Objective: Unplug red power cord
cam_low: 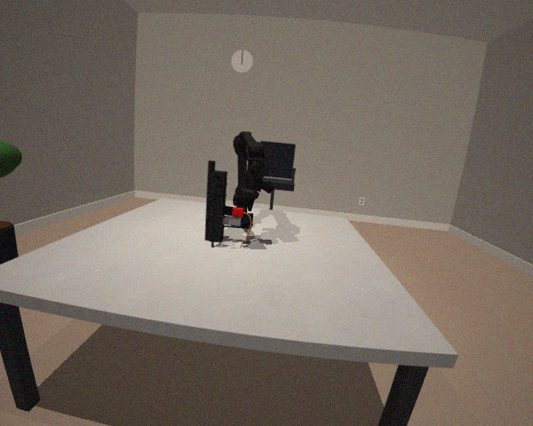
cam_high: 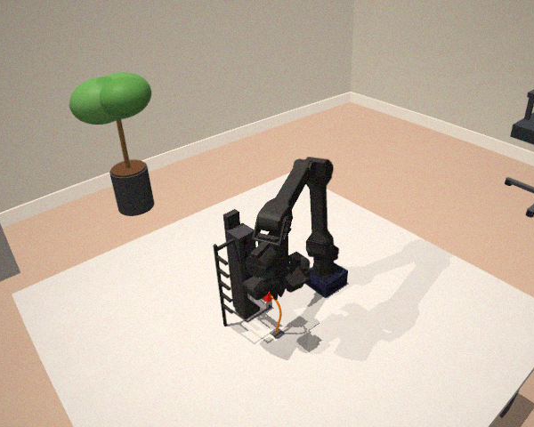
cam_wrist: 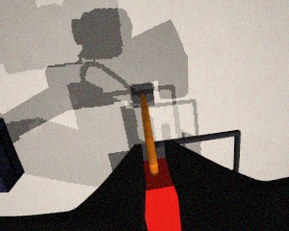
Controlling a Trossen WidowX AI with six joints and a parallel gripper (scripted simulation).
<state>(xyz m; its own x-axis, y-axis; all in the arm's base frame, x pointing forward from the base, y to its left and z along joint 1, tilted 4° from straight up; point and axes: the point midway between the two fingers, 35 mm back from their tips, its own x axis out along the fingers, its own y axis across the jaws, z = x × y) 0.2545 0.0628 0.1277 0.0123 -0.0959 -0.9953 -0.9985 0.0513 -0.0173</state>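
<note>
Now: the red plug 7 cm to the right of my gripper tip.
</note>
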